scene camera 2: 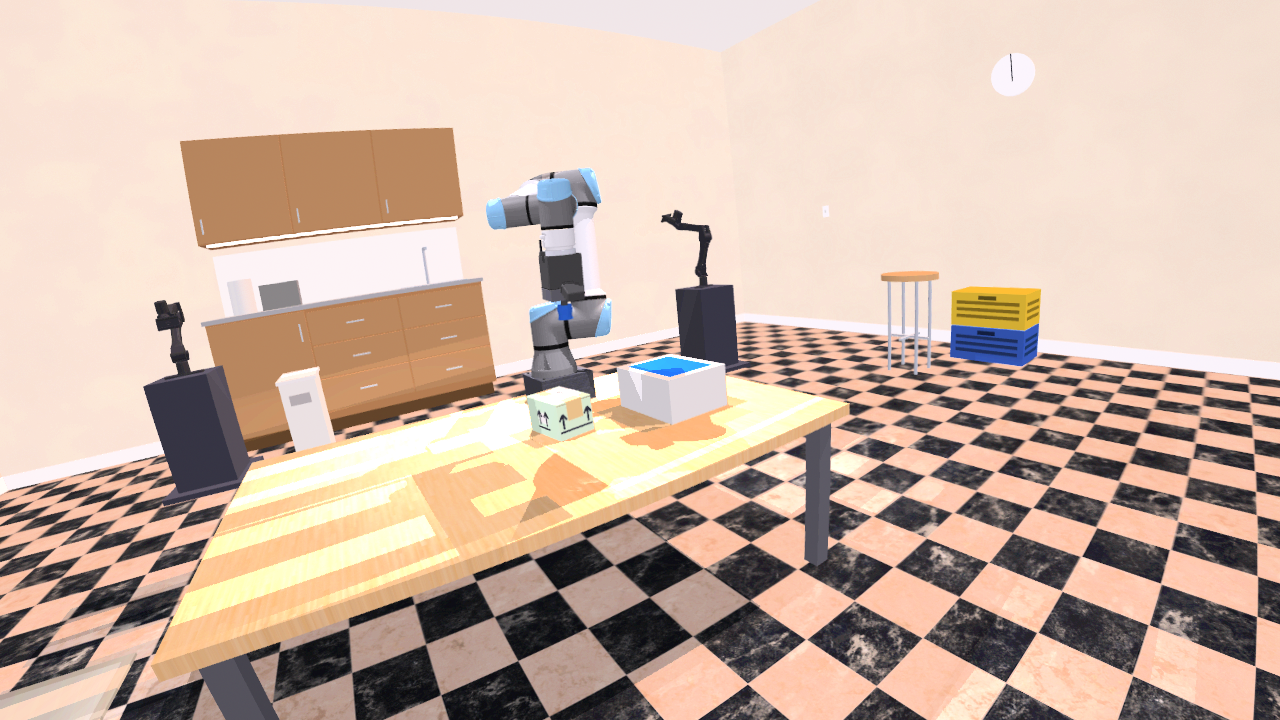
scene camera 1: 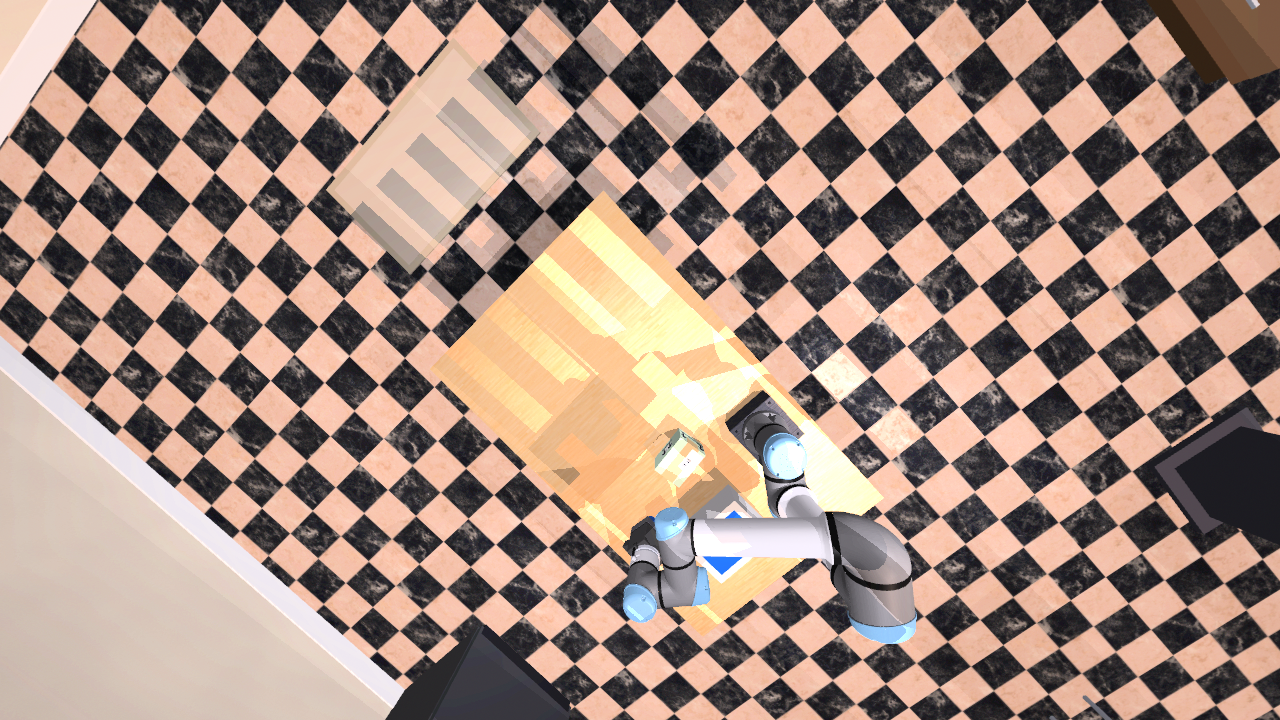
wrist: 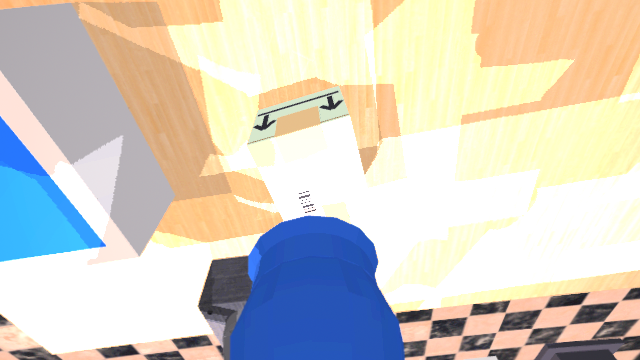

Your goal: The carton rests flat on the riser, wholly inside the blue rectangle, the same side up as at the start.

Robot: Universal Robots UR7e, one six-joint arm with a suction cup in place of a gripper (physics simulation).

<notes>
My suction cup (wrist: 313,278) carries nothing. The table carries a carton (scene camera 2: 560,413) and a white riser (scene camera 2: 671,388).
The white riser shows as well in scene camera 1 (scene camera 1: 727,503) and in the wrist view (wrist: 88,189). The carton shows as well in scene camera 1 (scene camera 1: 682,454) and in the wrist view (wrist: 305,149).
</notes>
